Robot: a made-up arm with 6 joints.
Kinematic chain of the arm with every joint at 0, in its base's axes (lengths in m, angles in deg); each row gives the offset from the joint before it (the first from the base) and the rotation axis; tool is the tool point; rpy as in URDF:
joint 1: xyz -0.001 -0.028 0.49 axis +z
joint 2: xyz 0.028 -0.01 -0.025 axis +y
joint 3: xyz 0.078 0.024 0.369 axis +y
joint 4: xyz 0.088 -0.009 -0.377 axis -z
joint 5: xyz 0.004 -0.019 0 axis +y
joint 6: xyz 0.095 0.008 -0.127 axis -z
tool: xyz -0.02 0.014 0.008 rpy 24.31 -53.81 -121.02
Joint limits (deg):
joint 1: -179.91..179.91
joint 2: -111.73..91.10
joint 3: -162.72..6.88
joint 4: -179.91..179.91
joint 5: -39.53..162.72
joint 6: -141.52..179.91
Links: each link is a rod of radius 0.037 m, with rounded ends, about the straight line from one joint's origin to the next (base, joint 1, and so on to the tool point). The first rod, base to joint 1, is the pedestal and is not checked.
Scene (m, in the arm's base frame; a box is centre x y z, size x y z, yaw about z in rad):
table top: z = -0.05
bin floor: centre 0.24 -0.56 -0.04 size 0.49 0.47 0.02 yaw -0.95
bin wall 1: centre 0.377 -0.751 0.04 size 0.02 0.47 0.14 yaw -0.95
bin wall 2: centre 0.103 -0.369 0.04 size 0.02 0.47 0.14 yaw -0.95
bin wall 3: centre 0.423 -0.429 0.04 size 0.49 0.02 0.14 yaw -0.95
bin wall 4: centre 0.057 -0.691 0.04 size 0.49 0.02 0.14 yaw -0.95
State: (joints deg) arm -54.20 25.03 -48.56 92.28 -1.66 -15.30
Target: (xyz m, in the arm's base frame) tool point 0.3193 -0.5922 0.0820
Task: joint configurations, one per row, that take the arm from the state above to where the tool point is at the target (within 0.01 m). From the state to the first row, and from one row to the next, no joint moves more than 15 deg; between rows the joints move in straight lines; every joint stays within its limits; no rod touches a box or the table.
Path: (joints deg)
1: -54.67 39.32 -61.20 89.97 1.51 -14.25
2: -55.13 53.62 -73.84 87.66 4.68 -13.19
3: -55.60 67.91 -86.47 85.35 7.85 -12.14

